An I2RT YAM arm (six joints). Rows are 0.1 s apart.
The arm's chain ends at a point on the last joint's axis. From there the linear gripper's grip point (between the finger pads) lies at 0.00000 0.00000 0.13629 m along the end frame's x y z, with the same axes.
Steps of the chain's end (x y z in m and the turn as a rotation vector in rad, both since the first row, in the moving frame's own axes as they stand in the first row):
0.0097 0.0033 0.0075 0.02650 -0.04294 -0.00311
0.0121 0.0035 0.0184 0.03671 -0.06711 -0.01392
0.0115 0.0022 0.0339 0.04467 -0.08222 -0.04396
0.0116 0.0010 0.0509 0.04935 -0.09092 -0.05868
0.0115 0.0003 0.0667 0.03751 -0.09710 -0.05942
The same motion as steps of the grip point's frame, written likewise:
0.0038 -0.0003 0.0073 0.02650 -0.04294 -0.00311
0.0029 -0.0014 0.0180 0.03671 -0.06711 -0.01392
0.0002 -0.0036 0.0333 0.04467 -0.08222 -0.04396
-0.0010 -0.0053 0.0502 0.04935 -0.09092 -0.05868
-0.0019 -0.0044 0.0660 0.03751 -0.09710 -0.05942

